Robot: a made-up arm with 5 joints.
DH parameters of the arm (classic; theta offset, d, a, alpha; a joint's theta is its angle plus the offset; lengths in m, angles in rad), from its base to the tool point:
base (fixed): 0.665 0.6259 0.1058 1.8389
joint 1: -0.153 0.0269 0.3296 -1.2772
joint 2: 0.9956 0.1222 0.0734 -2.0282
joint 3: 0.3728 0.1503 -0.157 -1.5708
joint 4: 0 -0.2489 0.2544 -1.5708
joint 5: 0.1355 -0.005 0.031 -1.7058
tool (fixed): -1.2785 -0.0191 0 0
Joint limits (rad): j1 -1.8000..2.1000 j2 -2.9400..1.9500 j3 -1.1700..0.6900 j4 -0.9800..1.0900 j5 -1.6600..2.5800
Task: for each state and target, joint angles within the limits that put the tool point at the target. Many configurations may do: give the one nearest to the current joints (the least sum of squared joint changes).
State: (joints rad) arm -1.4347 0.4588 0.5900 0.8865 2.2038
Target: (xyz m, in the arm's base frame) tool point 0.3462 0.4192 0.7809
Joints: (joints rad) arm -0.5747 0.7266 0.4859 0.8753 2.2078
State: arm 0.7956 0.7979 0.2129 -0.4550 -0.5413
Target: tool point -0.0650 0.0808 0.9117
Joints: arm 0.9139 0.5551 0.0017 -0.1326 -0.5056
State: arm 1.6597 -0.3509 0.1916 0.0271 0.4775
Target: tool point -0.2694 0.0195 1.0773
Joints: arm 1.8070 -0.2697 0.1848 -0.1312 0.4997
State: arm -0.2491 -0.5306 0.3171 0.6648 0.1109
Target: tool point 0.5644 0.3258 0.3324
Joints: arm -0.8796 -1.2316 0.1456 1.0749 -0.0327
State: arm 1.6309 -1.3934 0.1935 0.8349 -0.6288
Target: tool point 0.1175 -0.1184 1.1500
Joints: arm 1.2323 -0.8671 -0.3899 0.6495 -0.8309
